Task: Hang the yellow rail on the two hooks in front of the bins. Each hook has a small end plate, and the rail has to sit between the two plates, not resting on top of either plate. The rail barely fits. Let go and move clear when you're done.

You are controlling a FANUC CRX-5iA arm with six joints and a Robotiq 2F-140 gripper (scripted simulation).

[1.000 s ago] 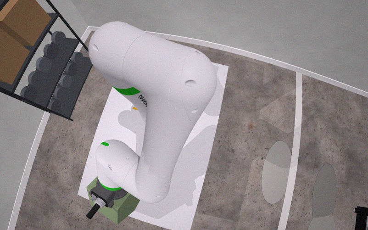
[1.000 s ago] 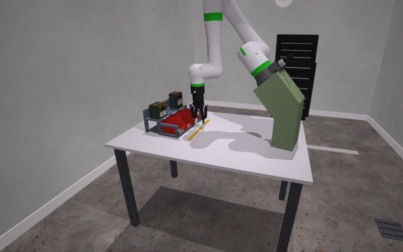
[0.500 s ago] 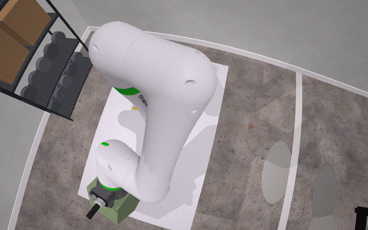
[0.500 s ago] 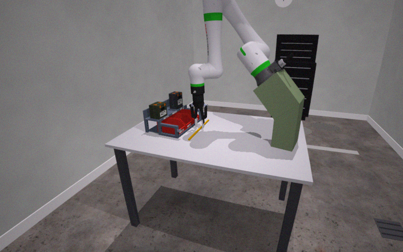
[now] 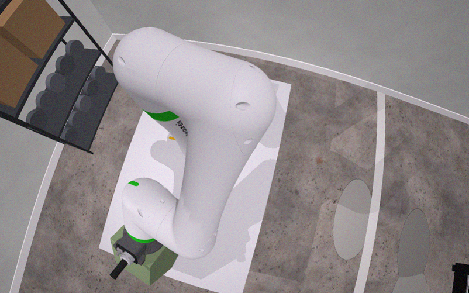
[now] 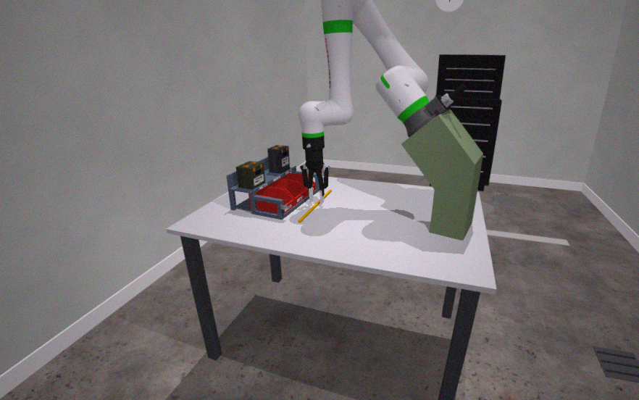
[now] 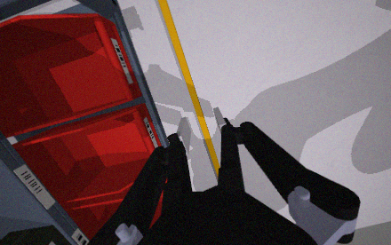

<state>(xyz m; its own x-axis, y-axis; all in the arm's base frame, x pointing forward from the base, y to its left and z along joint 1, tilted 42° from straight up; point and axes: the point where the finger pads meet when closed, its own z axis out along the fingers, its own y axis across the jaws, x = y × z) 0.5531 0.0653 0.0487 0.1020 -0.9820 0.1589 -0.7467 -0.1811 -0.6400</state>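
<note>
My hand is 4 cm above the yellow rail.
</note>
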